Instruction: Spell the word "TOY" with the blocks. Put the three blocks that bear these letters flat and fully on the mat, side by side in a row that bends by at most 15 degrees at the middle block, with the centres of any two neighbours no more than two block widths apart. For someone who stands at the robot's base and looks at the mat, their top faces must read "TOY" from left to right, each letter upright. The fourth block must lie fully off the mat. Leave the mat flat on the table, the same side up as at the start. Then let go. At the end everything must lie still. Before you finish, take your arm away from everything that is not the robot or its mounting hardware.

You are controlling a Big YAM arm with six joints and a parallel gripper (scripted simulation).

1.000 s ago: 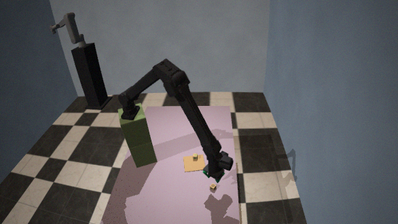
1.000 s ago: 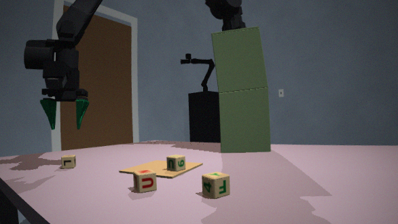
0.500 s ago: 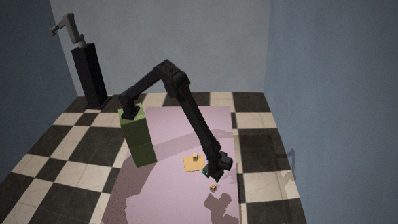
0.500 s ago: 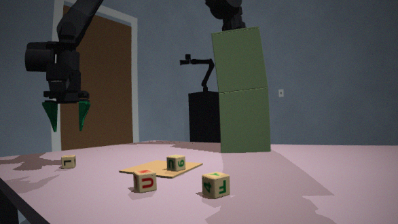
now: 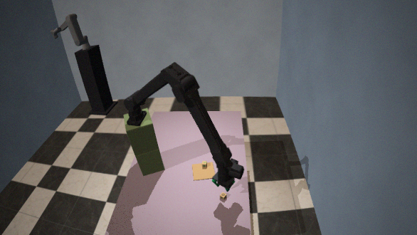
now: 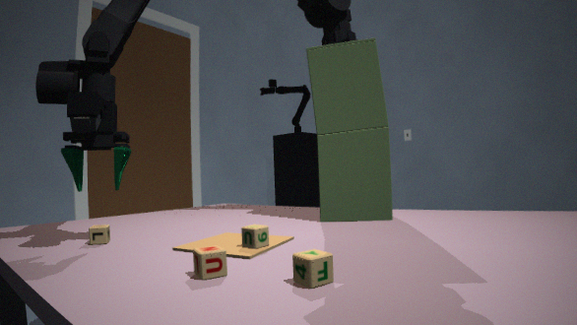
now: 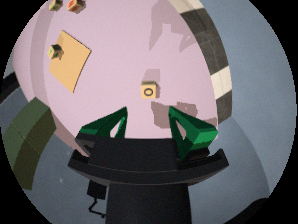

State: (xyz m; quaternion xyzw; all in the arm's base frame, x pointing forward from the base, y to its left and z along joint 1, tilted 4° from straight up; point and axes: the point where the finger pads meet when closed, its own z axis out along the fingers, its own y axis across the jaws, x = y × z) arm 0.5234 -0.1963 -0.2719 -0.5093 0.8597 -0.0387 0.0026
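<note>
The black-lettered block is 9 cm below my hand. Also, from my hand: letter block: 8 cm behind, 41 cm to the left, 9 cm below; then tan mat: 15 cm behind, 20 cm to the left, 10 cm below.
</note>
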